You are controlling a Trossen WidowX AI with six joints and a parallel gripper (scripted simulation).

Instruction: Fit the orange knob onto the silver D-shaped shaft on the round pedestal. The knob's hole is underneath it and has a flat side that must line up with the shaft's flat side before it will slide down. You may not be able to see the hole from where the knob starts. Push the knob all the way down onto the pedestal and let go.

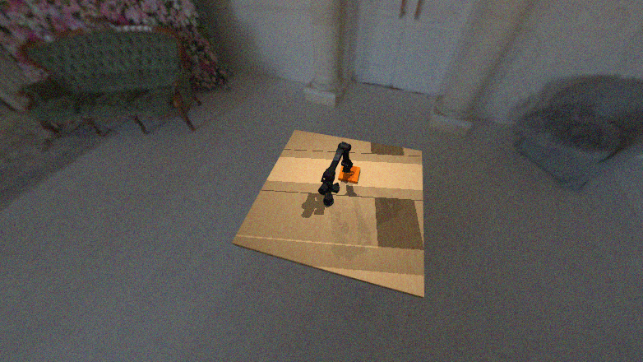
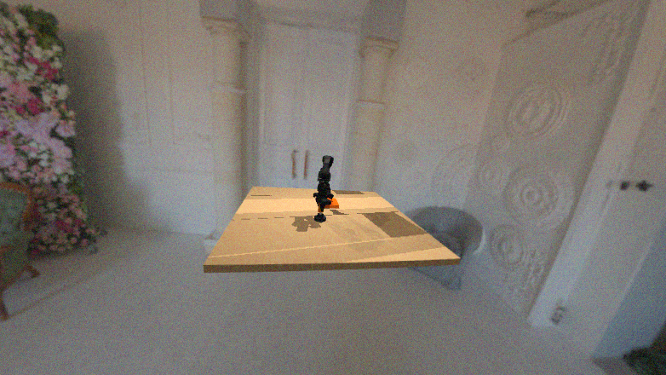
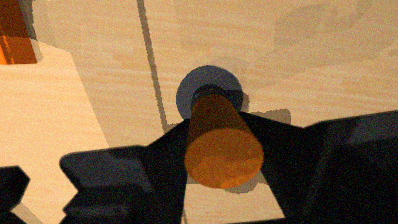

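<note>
My gripper tip is now 3 cm below the orange knob. The rest, counted from my gripper tip: pedestal with D-shaped shaft: 4 cm below.
</note>
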